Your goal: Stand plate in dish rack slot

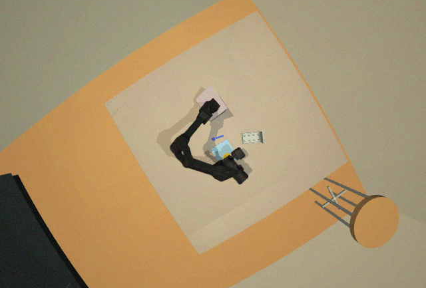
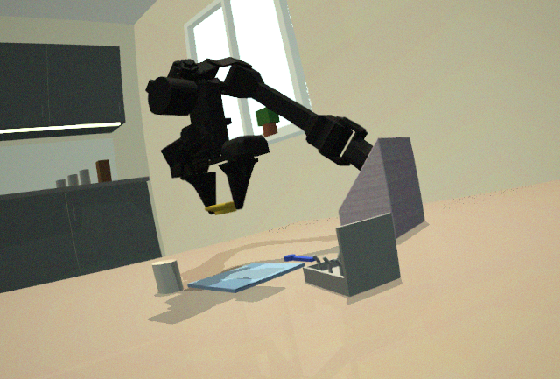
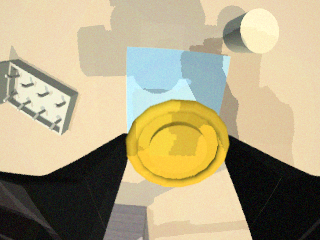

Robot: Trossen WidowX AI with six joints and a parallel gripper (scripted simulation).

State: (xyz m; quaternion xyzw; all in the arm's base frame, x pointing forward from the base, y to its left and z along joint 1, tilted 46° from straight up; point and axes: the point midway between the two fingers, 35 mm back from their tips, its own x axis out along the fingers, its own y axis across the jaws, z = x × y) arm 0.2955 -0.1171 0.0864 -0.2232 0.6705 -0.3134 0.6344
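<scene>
Right now my gripper tip is 21 cm to the right of the grey dish rack, 9 cm above it and 2 cm short of it. Round my gripper tip: blue utensil 13 cm behind, 11 cm below, 3 cm to the left; white cup 9 cm to the right, 9 cm below, 8 cm ahead; yellow plate 1 cm above.
</scene>
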